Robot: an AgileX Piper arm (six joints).
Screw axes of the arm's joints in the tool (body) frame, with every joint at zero. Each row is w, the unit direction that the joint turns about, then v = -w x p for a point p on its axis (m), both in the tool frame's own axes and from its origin. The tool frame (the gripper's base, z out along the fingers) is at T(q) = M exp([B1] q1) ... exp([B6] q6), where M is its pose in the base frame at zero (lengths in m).
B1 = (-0.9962, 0, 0.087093, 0, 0.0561, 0)
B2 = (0, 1, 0, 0.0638, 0, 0.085)
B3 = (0, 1, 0, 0.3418, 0, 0.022)
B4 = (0, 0, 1, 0, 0, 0)
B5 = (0, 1, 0, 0.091, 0, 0)
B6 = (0, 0, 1, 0, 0, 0)
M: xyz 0.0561 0 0.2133 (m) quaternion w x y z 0.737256 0 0.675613 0
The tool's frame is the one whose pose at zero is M.
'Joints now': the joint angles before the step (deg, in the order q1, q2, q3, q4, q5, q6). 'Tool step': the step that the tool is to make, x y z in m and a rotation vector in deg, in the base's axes. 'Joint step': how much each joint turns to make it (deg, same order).
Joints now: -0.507, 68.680, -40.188, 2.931, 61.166, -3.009
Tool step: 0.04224, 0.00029, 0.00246, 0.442, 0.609, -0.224
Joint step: 0.001, 9.119, -8.019, 0.490, -0.488, 0.001
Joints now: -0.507, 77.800, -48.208, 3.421, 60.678, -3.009
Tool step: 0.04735, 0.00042, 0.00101, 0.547, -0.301, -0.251
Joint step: 0.001, 9.349, -9.619, 0.605, -0.026, 0.000
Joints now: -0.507, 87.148, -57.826, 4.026, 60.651, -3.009
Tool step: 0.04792, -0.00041, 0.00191, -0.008, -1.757, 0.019
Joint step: 0.000, 8.631, -10.669, 0.000, 0.282, -0.001
